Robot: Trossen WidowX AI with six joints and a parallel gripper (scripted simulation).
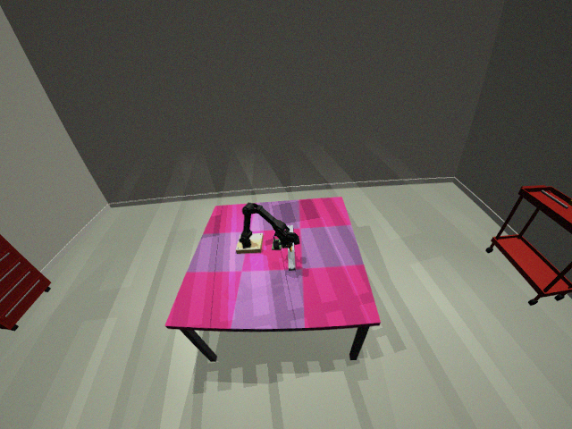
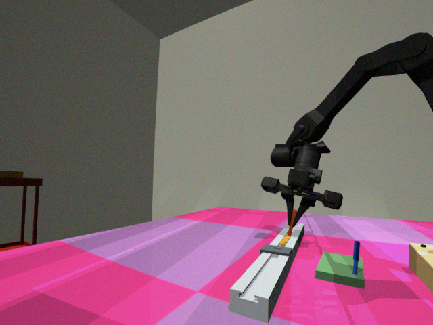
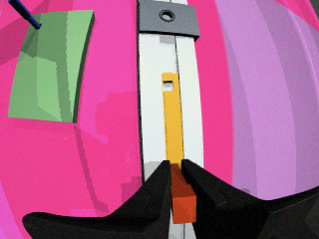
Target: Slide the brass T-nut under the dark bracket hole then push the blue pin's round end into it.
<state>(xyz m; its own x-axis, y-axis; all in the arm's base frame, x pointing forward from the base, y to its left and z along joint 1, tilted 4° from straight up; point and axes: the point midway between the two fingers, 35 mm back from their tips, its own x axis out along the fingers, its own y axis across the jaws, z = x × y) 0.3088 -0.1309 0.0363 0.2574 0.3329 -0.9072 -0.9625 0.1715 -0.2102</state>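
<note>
Right now the blue pin is 15 cm to the left of my gripper tip, 10 cm behind it and 3 cm below it. Also, from my gripper tip: green tray (13 cm to the left, 9 cm behind, 5 cm below).
</note>
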